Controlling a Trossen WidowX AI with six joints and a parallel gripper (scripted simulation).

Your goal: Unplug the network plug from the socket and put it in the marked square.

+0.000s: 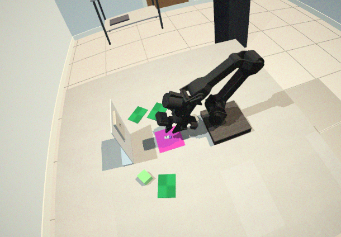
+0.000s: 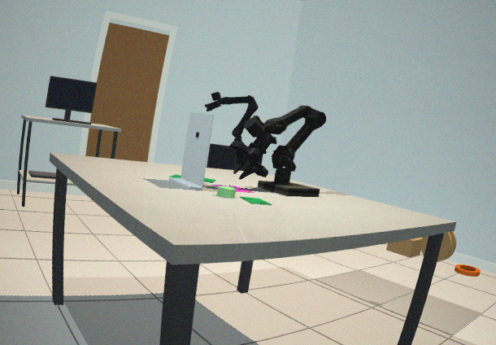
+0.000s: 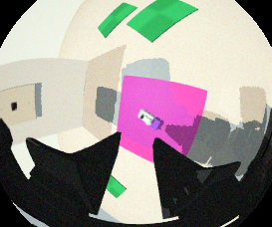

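The white network plug is 1 cm ahead of my gripper tip, 1 cm to the right of it and 4 cm below it. Round my gripper tip: light green block 18 cm ahead, 14 cm to the left, 3 cm below; upright white panel 20 cm ahead, 4 cm to the right, 7 cm above; magenta marked square 1 cm ahead, 5 cm below.
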